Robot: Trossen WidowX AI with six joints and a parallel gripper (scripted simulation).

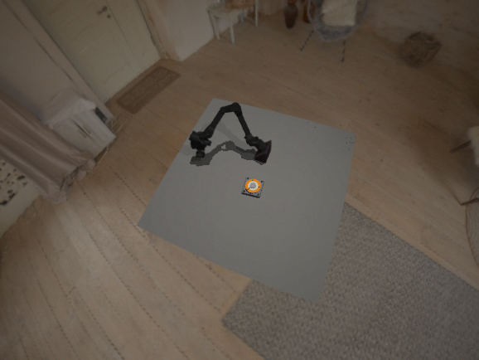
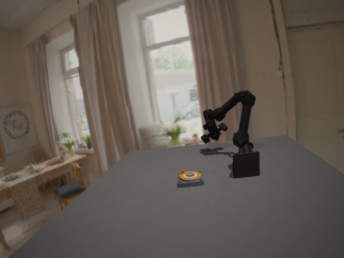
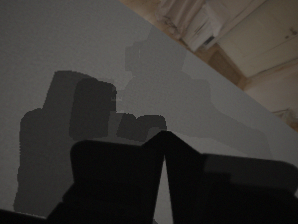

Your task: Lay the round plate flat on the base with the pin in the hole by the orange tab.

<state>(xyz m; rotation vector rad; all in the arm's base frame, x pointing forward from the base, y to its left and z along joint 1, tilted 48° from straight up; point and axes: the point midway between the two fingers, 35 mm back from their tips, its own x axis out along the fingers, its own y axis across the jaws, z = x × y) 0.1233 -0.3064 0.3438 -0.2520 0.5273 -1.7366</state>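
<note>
Right now my gripper tip is 48 cm to the right of the round plate, 19 cm short of it and 2 cm above it.
</note>
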